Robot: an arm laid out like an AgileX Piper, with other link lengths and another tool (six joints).
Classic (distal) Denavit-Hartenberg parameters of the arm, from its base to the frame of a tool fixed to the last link. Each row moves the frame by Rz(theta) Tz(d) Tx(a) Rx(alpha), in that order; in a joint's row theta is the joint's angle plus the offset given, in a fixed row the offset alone. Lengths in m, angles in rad.
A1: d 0.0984; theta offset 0; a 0; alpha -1.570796
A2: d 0; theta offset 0.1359; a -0.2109; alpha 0
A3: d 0; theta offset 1.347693; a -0.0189; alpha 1.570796
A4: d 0.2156; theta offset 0; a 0; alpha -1.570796
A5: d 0; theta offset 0; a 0; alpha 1.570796
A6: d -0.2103; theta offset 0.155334; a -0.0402; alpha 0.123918
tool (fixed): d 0.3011; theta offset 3.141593; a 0; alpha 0
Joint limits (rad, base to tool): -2.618..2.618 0..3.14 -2.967..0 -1.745..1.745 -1.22..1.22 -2.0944..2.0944
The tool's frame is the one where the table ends.
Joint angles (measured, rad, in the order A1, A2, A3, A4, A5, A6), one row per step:
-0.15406, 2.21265, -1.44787, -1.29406, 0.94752, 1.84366
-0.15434, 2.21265, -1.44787, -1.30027, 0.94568, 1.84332
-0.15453, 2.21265, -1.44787, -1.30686, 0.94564, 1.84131
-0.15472, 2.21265, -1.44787, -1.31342, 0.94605, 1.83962
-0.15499, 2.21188, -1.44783, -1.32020, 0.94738, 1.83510
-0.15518, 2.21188, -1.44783, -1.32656, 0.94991, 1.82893
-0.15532, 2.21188, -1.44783, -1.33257, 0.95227, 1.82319
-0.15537, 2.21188, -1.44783, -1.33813, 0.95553, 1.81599
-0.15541, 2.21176, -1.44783, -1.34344, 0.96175, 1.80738
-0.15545, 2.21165, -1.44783, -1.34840, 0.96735, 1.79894
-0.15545, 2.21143, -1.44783, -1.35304, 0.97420, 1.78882
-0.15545, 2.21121, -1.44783, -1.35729, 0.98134, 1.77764
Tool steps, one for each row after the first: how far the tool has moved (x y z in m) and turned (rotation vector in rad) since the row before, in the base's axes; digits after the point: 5 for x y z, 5 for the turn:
0.00051, -0.00020, 0.00040, -0.00383, 0.00036, 0.00518
0.00048, -0.00018, 0.00059, -0.00545, 0.00243, 0.00504
0.00043, -0.00017, 0.00060, -0.00562, 0.00232, 0.00451
0.00047, -0.00021, 0.00101, -0.00699, 0.00428, 0.00535
0.00045, -0.00019, 0.00085, -0.00758, 0.00673, 0.00509
0.00043, -0.00015, 0.00080, -0.00713, 0.00628, 0.00480
0.00042, -0.00012, 0.00086, -0.00760, 0.00774, 0.00464
0.00023, -0.00010, 0.00110, -0.00939, 0.00973, 0.00292
0.00025, -0.00009, 0.00102, -0.00872, 0.00936, 0.00303
0.00022, -0.00007, 0.00115, -0.00952, 0.01103, 0.00269
0.00022, -0.00006, 0.00116, -0.00957, 0.01199, 0.00268

